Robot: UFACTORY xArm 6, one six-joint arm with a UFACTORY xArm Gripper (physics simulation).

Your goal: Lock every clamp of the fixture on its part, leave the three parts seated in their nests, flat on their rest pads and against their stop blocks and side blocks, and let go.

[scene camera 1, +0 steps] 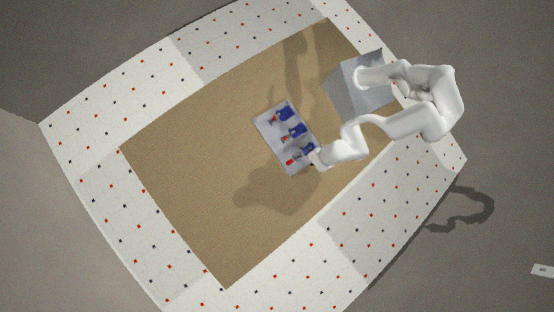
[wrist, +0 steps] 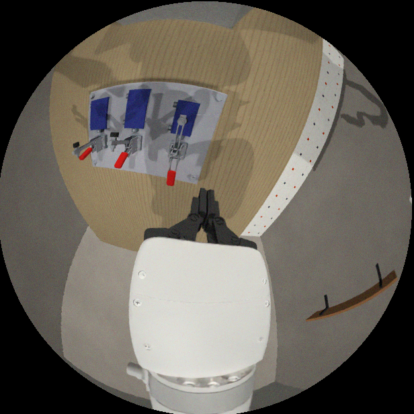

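Where they show: gripper, fingertip midpoint: (scene camera 1: pixel 312 163); arm's base, origin of the base link: (scene camera 1: pixel 361 78).
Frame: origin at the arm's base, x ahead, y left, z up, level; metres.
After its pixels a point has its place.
Note:
The fixture plate (scene camera 1: pixel 266 132) {x 0.535, y -0.020, z -0.198 m} (wrist: pixel 212 120) lies on the tan surface. Three blue parts sit on it: left (wrist: pixel 99 114), middle (wrist: pixel 137 109) and right (wrist: pixel 191 111). In the wrist view, the right clamp (wrist: pixel 177 149) has its arm over its part and its red handle (wrist: pixel 171 178) points away from the part. The left clamp (wrist: pixel 96 143) and middle clamp (wrist: pixel 131 145) have their arms swung back off their parts. Pad contact and seating are too small to tell. My gripper (wrist: pixel 204 197) is shut and empty, above and beside the plate near the right clamp's handle.
A grey block (scene camera 1: pixel 347 92) {x 0.109, y 0.026, z -0.029 m} stands at the arm's base, behind the fixture. The tan surface (scene camera 1: pixel 200 200) {x 0.990, y 0.105, z -0.213 m} (wrist: pixel 280 100) has a white border with dots (scene camera 1: pixel 100 190) (wrist: pixel 295 175). The arm (scene camera 1: pixel 410 122) {x 0.304, y 0.261, z 0.423 m} reaches in from the right in the scene view.

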